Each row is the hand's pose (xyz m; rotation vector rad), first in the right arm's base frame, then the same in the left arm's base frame.
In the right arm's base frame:
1: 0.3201 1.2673 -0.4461 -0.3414 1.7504 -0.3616
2: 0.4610 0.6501 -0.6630 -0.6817 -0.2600 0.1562
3: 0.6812 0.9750 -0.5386 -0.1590 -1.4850 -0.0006
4: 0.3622 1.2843 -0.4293 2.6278 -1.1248 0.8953
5: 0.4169 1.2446 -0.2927 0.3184 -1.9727 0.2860
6: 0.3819 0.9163 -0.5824 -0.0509 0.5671 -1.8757
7: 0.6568 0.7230 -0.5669 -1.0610 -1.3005 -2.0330
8: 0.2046 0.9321 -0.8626 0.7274 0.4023 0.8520
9: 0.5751 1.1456 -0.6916 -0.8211 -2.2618 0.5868
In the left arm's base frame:
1: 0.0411 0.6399 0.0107 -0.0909 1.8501 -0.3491
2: 0.0618 0.0477 -0.3002 -0.5498 -0.1606 -0.0142
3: 0.3408 0.3076 -0.1449 -0.1679 -1.4111 -0.2463
4: 0.0862 0.6467 0.0271 2.5956 -1.4337 0.7340
5: 0.1379 0.5781 0.1530 0.2422 -1.9615 0.0187
6: 0.0344 0.3082 -0.1777 0.0510 0.7644 -2.0011
7: 0.2709 0.0707 -0.2072 -1.1847 -1.0455 -2.1781
8: -0.1474 0.3961 -0.4412 0.9091 0.3168 0.7035
9: 0.2612 0.5150 -0.2651 -0.9086 -2.1317 0.3506

